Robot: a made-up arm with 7 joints. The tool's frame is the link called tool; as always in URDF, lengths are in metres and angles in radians. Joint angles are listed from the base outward.
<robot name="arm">
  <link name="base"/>
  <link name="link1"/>
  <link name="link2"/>
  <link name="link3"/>
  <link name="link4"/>
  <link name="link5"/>
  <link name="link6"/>
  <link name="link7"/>
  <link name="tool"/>
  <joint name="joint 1" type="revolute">
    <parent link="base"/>
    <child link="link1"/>
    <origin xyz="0 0 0.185" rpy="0 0 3.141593"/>
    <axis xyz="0 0 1"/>
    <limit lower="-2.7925" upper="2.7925"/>
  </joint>
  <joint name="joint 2" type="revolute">
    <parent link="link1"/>
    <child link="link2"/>
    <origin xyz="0 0.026 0.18" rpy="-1.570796 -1.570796 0"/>
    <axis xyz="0 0 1"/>
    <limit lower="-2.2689" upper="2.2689"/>
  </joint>
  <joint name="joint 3" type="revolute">
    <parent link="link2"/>
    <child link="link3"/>
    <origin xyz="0.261 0 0.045" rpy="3.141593 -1.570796 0"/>
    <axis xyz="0 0 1"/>
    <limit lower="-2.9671" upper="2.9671"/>
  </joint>
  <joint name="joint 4" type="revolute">
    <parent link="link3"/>
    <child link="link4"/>
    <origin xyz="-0.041 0.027 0.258" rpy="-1.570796 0 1.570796"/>
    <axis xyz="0 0 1"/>
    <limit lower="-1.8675" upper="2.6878"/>
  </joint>
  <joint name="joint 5" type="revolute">
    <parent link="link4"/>
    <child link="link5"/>
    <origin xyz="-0.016 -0.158 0.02" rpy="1.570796 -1.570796 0"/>
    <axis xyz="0 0 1"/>
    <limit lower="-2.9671" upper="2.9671"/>
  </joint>
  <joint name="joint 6" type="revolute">
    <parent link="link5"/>
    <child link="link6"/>
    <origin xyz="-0.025 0 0.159" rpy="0 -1.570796 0"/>
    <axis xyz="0 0 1"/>
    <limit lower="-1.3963" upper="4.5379"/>
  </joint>
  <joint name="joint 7" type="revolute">
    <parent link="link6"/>
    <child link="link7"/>
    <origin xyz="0.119 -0.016 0.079" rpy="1.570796 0 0"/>
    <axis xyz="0 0 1"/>
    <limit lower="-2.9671" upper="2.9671"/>
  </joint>
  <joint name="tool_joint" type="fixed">
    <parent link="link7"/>
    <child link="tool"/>
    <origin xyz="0 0 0" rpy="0 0 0"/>
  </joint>
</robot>
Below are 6 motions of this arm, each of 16 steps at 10 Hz.
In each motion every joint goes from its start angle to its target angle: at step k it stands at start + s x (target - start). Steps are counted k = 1, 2, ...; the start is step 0. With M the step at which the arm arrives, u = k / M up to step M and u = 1 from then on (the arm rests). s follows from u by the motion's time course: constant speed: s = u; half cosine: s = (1 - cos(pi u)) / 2; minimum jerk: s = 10 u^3 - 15 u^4 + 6 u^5.
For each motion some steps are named. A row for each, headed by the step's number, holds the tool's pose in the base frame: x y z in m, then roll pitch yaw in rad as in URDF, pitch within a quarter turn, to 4 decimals.
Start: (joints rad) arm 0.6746 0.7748 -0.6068 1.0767 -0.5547 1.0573 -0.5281
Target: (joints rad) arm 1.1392 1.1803 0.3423 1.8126 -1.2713 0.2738 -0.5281
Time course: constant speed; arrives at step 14
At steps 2, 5, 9, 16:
2: -0.1501 -0.4046 1.1438 0.8069 -0.9391 2.0264
5: -0.1381 -0.3579 1.1332 1.0997 -0.8217 1.9277
9: -0.1712 -0.2902 1.0883 1.2815 -0.5764 1.8681
16: -0.2574 -0.2399 0.9702 1.2258 -0.2771 1.7971

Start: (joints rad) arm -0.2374 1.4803 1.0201 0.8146 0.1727 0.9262 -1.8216
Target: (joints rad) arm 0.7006 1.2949 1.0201 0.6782 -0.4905 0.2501 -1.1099
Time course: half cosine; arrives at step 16
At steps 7, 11, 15, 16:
7: -0.8534 0.0081 0.6729 0.3431 0.9369 1.8882
11: -0.8000 -0.2860 0.7220 0.6192 0.6288 2.3299
15: -0.7194 -0.4379 0.7517 0.7133 0.4120 2.5350
16: -0.7150 -0.4443 0.7530 0.7168 0.4017 2.5438

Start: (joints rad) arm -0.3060 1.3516 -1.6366 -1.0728 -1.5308 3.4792 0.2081
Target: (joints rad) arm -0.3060 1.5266 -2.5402 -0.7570 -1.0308 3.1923 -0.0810
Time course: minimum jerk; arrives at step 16
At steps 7, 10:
7: -0.4634 0.2534 0.5499 -0.0570 0.6582 -1.1747
10: -0.5065 0.2245 0.5605 0.0589 0.7147 -1.0375

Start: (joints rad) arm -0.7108 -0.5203 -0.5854 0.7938 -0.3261 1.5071 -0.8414
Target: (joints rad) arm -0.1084 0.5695 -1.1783 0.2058 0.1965 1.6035 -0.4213
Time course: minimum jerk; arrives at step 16
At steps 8, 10, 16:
8: -0.0644 -0.1272 1.2456 0.3211 -0.3901 1.0948
10: -0.2828 -0.0437 1.2014 -0.1079 -0.2951 1.4256
16: -0.5269 -0.0237 1.0574 -0.5290 -0.0562 1.6921

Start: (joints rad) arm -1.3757 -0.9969 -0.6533 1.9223 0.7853 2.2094 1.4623
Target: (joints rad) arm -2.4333 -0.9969 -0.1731 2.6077 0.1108 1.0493 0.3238
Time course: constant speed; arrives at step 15
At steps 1, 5, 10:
1: -0.2485 -0.5013 0.4540 -2.0645 -0.3663 2.2597
5: -0.3689 -0.4141 0.3883 -2.8228 -0.5194 2.5951
10: -0.4315 -0.2567 0.2997 2.7385 -0.0400 2.9340

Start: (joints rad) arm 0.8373 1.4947 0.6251 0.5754 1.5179 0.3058 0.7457
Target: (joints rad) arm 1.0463 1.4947 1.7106 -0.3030 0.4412 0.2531 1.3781
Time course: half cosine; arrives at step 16
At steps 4, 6, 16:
4: -0.6678 -0.5607 0.6214 2.9009 -1.1146 2.9420
6: -0.6510 -0.6331 0.5607 2.8351 -1.0581 3.0499
16: -0.3349 -0.8845 0.4874 -2.9865 -1.0682 3.0987

